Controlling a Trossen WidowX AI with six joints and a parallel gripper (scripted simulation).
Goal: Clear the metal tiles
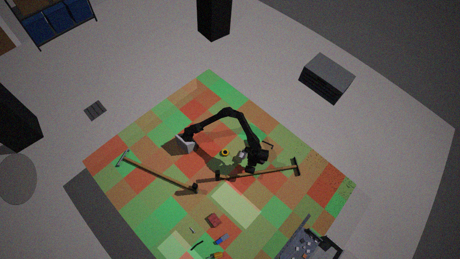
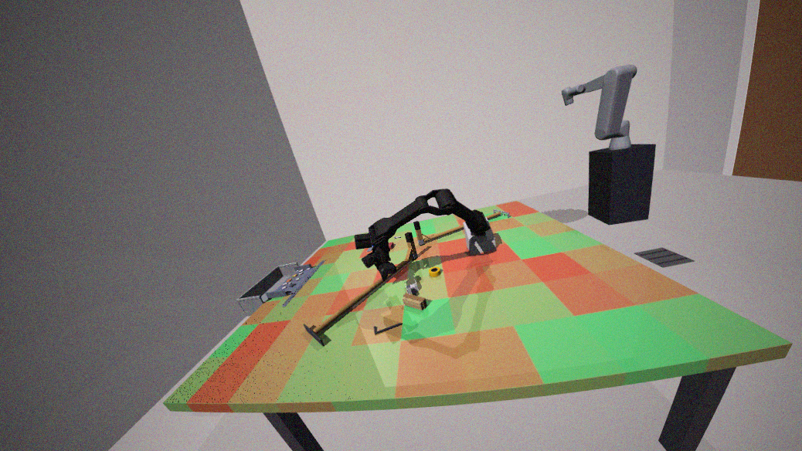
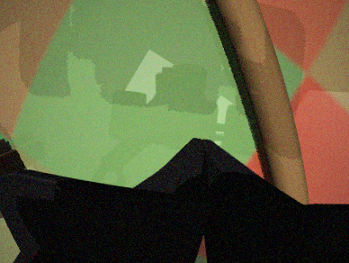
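Right now the long scraper is 5 cm ahead of my gripper tip and 2 cm above it. Also, from my gripper tip: wooden block (14 cm behind, 12 cm to the left, 3 cm below); yellow tape roll (20 cm behind, 8 cm to the right, 3 cm below); hex key (5 cm behind, 22 cm to the left, 4 cm below).
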